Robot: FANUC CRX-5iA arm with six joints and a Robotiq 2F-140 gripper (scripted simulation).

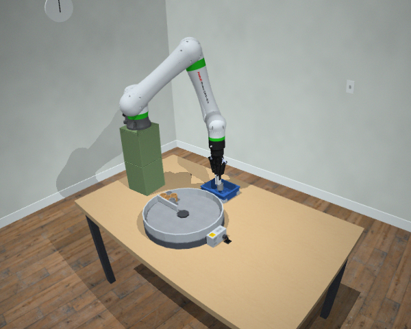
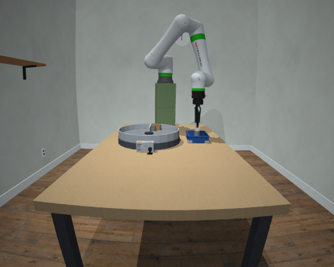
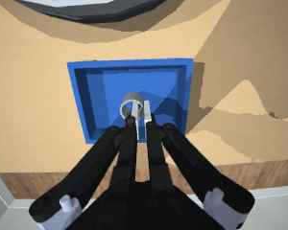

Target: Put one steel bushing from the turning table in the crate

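The blue crate lies 7 cm below my hand and 1 cm ahead of it. The rest, counted from my hand: grey round turning table: 33 cm to the right, 11 cm ahead, 4 cm below.
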